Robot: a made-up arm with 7 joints.
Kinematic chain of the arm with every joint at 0, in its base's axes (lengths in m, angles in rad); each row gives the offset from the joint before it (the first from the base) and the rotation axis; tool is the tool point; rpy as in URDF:
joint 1: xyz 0 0 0.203 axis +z
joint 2: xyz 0 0 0 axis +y
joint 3: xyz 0 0 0.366 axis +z
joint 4: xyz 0.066 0 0 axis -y
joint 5: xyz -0.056 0 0.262 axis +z
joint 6: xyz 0 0 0 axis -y
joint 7: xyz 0.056 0 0 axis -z
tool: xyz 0 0 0 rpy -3.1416 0 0
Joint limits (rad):
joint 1: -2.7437..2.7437
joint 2: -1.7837..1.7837
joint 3: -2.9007..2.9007
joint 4: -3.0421..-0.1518
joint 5: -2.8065..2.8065
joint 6: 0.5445..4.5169
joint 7: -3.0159..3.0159
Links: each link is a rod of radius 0.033 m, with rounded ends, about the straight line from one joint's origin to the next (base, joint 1, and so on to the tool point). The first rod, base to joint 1, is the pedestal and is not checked.
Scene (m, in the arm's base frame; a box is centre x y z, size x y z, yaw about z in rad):
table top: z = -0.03
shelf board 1: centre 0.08 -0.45 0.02 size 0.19 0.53 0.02 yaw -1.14
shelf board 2: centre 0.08 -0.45 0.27 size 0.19 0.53 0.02 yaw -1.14
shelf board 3: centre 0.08 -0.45 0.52 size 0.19 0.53 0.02 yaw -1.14
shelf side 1: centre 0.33 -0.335 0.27 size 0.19 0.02 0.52 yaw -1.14
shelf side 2: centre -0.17 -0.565 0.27 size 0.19 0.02 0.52 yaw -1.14
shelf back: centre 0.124 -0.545 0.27 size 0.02 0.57 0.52 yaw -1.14
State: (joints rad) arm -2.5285 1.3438 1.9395 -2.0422 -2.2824 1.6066 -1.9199
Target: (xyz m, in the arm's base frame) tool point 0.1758 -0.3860 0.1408
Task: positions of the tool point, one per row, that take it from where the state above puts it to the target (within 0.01 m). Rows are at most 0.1 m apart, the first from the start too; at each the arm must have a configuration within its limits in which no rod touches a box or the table.
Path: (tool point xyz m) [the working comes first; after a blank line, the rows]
Joints at the target: -2.1493 1.6821 1.4701 -2.1720 -2.2818 1.5614 -1.9199
Straight joint move there: touches shelf board 2.

1: -0.0239 -0.3448 0.4015
2: -0.0626 -0.2607 0.3966
3: -0.0074 -0.2869 0.3330
4: 0.0428 -0.2892 0.2660
5: 0.0823 -0.2707 0.2005
6: 0.1070 -0.2363 0.1408
7: 0.1453 -0.3122 0.1370
8: 0.1758 -0.3860 0.1408

